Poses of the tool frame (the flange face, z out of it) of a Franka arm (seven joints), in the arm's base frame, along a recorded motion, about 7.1 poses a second.
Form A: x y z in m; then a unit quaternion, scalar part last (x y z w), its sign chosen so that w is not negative.
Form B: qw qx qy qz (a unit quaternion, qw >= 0); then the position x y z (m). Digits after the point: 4 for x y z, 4 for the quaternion.
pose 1, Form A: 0.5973 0.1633 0.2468 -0.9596 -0.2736 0.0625 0.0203
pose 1, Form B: 0.0203 -0.9596 -0.2736 0.0625 0.5973 0.1633 0.2468
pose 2, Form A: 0.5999 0.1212 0.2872 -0.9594 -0.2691 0.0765 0.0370
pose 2, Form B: 0.0370 -0.9594 -0.2691 0.0765 0.5999 0.1212 0.2872
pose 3, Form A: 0.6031 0.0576 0.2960 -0.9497 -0.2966 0.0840 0.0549
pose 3, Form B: 0.0549 -0.9497 -0.2966 0.0840 0.6031 0.0576 0.2960
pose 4, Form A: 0.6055 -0.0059 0.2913 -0.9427 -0.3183 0.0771 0.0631
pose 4, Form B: 0.0631 -0.9427 -0.3183 0.0771 0.6055 -0.0059 0.2913
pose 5, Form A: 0.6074 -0.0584 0.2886 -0.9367 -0.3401 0.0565 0.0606
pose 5, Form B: 0.0606 -0.9367 -0.3401 0.0565 0.6074 -0.0584 0.2886
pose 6, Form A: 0.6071 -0.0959 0.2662 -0.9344 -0.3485 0.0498 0.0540
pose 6, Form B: 0.0540 -0.9344 -0.3485 0.0498 0.6071 -0.0959 0.2662
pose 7, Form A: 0.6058 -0.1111 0.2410 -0.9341 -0.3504 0.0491 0.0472
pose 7, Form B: 0.0472 -0.9341 -0.3504 0.0491 0.6058 -0.1111 0.2410
